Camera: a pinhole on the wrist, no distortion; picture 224 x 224 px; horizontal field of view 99.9 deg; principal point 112.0 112.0 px. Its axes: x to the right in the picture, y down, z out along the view. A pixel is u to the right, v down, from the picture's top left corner.
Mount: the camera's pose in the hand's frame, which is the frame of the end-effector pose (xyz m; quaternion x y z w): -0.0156 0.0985 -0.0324 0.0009 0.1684 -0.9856 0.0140
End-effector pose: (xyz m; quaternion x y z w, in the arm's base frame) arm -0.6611 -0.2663 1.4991 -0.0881 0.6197 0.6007 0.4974
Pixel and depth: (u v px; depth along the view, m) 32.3 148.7 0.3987
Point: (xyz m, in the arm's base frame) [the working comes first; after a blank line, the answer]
In the camera's frame: -0.3375 0.1554 0.3987

-0.5501 0.0934 1.2139
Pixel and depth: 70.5 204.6 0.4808
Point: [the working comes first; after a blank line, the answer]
In the camera's frame: -0.2119 0.4729 0.4808

-0.2745 -0.0741 1.0750
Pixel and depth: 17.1 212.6 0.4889
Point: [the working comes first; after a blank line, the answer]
In the camera's frame: -0.4928 0.5224 0.4889

-0.3868 0.0469 0.8423
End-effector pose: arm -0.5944 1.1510 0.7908 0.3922 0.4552 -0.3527 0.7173
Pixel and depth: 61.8 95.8 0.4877
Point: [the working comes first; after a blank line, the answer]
In the camera's frame: -0.2600 -0.0839 0.4877

-0.3206 0.7208 0.6970
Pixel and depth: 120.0 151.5 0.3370
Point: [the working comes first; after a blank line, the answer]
In the camera's frame: 0.0286 0.1414 0.3370

-0.6452 0.8808 0.8579
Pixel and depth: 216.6 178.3 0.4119
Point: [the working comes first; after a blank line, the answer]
In the camera's frame: 0.4576 0.2901 0.4119

-0.9337 0.8492 1.2150
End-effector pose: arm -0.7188 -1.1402 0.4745 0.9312 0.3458 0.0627 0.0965
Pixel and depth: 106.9 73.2 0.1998
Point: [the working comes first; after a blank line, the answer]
In the camera's frame: -0.0108 -0.0823 0.1998

-0.6204 -1.2512 0.3201
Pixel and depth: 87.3 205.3 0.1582
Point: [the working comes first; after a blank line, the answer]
In the camera's frame: -0.0415 0.1568 0.1582

-0.7474 -1.0542 0.3902
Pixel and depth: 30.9 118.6 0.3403
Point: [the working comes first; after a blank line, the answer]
In the camera's frame: -0.2931 0.0239 0.3403

-0.4751 -0.9741 0.2069
